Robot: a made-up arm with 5 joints. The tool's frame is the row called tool. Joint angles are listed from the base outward. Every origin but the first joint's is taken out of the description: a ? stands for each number. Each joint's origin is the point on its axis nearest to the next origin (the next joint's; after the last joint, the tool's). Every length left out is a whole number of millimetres.
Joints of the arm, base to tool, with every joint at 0 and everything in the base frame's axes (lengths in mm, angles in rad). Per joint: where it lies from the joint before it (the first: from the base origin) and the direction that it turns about. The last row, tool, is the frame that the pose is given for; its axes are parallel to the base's.
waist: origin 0 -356 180 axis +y
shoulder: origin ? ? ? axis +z
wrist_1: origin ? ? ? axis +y
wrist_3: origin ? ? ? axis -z
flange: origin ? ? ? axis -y
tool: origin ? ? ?
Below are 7 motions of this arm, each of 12 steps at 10 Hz.
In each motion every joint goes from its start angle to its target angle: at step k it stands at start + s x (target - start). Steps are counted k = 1, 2, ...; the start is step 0. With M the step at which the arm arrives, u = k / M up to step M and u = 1 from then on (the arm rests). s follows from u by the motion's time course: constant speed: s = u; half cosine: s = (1 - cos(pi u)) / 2; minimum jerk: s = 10 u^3 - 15 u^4 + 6 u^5.
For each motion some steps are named. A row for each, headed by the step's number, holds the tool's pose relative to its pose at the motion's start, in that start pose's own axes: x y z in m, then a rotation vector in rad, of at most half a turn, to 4 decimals.
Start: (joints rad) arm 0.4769 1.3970 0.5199 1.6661 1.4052
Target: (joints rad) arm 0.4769 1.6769 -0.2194 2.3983 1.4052
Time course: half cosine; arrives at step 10
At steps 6, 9, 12:
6: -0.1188 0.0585 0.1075 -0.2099 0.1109 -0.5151
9: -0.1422 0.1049 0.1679 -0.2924 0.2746 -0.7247
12: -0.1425 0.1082 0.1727 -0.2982 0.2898 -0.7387

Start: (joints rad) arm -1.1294 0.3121 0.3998 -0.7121 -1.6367
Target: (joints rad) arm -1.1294 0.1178 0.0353 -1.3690 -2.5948
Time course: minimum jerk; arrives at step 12
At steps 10, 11, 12:
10: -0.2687 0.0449 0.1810 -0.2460 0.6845 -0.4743
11: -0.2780 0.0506 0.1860 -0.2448 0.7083 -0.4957
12: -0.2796 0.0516 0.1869 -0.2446 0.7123 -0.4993

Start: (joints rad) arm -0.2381 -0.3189 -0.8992 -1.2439 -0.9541
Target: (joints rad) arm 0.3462 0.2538 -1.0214 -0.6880 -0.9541
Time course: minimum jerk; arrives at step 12
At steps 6, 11, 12:
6: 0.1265 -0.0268 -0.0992 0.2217 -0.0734 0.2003
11: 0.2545 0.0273 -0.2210 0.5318 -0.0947 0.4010
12: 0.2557 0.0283 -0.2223 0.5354 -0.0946 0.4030

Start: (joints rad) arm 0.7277 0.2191 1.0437 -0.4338 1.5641
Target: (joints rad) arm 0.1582 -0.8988 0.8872 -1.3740 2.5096
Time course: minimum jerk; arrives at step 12
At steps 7, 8, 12:
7: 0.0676 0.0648 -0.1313 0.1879 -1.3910 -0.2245
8: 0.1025 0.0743 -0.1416 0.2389 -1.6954 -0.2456
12: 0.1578 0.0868 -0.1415 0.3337 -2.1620 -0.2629

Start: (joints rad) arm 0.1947 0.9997 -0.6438 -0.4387 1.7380
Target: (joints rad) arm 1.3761 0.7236 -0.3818 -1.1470 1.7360
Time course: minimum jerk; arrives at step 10
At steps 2, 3, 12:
2: -0.0300 -0.0053 0.0085 -0.0151 0.0311 -0.0543
3: -0.0861 -0.0098 0.0260 -0.0413 0.0832 -0.1580
12: -0.4767 0.2319 0.1805 -0.2389 0.2255 -1.1484

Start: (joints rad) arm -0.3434 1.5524 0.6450 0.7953 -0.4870
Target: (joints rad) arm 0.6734 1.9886 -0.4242 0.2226 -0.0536
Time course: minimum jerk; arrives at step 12
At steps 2, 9, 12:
2: 0.0302 0.0025 -0.0003 0.0113 -0.0277 0.0668
9: 0.4429 0.5326 0.0679 1.0126 -0.7552 1.3307
12: 0.4364 0.6032 0.0996 1.2232 -0.8427 1.3914

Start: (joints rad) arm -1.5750 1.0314 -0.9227 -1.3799 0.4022
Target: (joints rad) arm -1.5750 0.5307 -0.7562 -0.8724 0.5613
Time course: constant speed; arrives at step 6
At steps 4, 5, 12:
4: -0.1700 0.1028 0.1156 -0.2303 0.1767 -0.5008
5: -0.1969 0.1453 0.1527 -0.3097 0.2217 -0.6178
12: -0.2156 0.1935 0.1907 -0.3972 0.2674 -0.7303

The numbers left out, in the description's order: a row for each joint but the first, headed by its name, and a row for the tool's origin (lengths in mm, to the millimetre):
shoulder: -16 0 0
wrist_1: -231 -96 0
wrist_3: 181 0 -1
flange: -69 -432 0
tool: 0 0 -118

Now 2 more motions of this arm.
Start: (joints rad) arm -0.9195 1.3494 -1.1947 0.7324 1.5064
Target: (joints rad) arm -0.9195 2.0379 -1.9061 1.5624 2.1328
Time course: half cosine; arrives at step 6
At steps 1, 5, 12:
1: -0.0189 -0.0053 0.0093 -0.0368 -0.0466 -0.0659
5: -0.2394 0.0720 0.1962 -0.8684 -0.2072 -0.6997
12: -0.2434 0.0876 0.2128 -0.9492 -0.1810 -0.7186

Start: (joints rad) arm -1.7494 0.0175 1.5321 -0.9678 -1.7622
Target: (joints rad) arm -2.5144 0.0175 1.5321 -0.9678 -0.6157
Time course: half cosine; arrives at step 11
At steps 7, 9, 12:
7: -0.1869 -0.0823 0.0358 -0.0899 -1.1039 -0.4596
9: -0.2677 -0.0922 0.0447 -0.1953 -1.4220 -0.5991
12: -0.3006 -0.0926 0.0464 -0.2451 -1.5376 -0.6500

